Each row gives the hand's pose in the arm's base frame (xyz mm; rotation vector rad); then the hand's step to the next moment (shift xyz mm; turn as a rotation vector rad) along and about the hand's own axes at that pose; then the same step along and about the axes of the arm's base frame.
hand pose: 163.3 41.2 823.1 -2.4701 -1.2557 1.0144
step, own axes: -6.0 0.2 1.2 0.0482 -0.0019 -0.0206
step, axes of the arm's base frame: -3.1 -4.9 2.0 0.0318 0.0411 -0.0073
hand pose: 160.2 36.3 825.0 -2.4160 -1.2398 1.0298
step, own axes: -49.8 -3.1 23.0 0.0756 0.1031 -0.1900
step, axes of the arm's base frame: -37.2 -39.5 8.8 0.2229 0.0156 0.0502
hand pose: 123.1 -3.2 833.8 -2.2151 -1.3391 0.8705
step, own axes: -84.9 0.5 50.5 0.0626 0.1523 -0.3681
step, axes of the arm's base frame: -63.8 -74.5 -11.3 0.3728 -0.0227 0.1521
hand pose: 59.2 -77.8 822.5 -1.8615 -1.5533 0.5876
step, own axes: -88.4 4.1 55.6 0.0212 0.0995 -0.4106
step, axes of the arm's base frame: -53.6 -76.5 -47.0 0.3572 -0.0657 0.2169
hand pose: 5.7 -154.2 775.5 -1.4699 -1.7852 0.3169
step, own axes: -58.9 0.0 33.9 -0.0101 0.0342 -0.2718
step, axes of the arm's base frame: -22.4 -44.3 -46.4 0.2142 -0.0750 0.1537
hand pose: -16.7 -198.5 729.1 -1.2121 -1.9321 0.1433
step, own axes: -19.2 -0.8 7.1 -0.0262 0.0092 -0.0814
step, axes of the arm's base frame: -1.8 -13.4 -15.4 0.0678 -0.0413 0.0330
